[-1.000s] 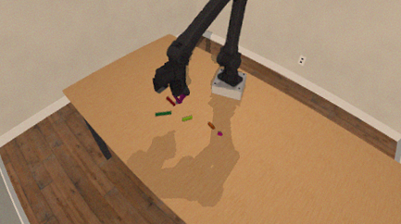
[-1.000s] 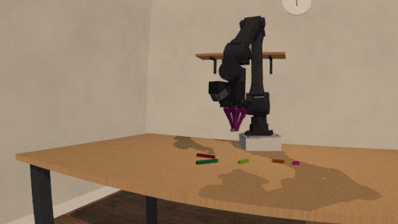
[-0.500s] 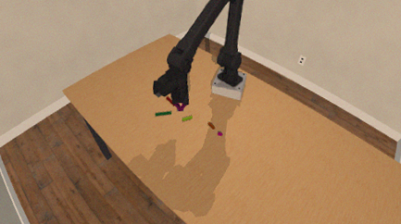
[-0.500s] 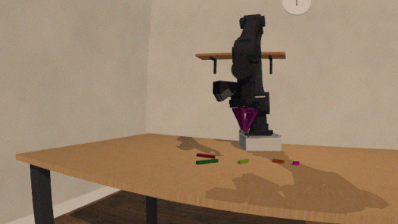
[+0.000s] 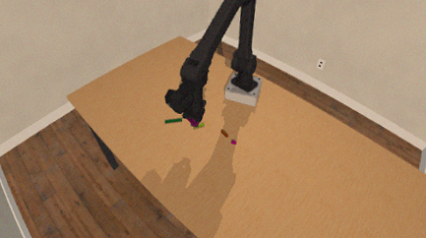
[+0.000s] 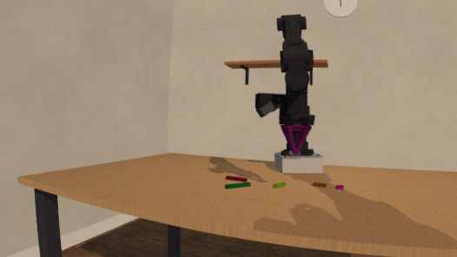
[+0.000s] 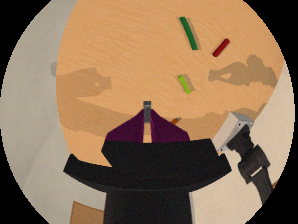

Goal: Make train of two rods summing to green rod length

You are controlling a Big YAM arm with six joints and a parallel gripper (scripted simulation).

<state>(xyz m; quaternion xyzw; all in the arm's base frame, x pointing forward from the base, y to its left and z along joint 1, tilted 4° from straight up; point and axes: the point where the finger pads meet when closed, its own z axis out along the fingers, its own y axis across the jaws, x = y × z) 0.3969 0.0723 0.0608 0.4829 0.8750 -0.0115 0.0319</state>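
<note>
My gripper is now 7 cm past the lime rod, 5 cm to the left of it and 11 cm above it. Also, from my hand: green rod (16 cm to the right, 11 cm below); orange rod (12 cm behind, 6 cm to the left, 11 cm below); grey rod (1 cm below).
</note>
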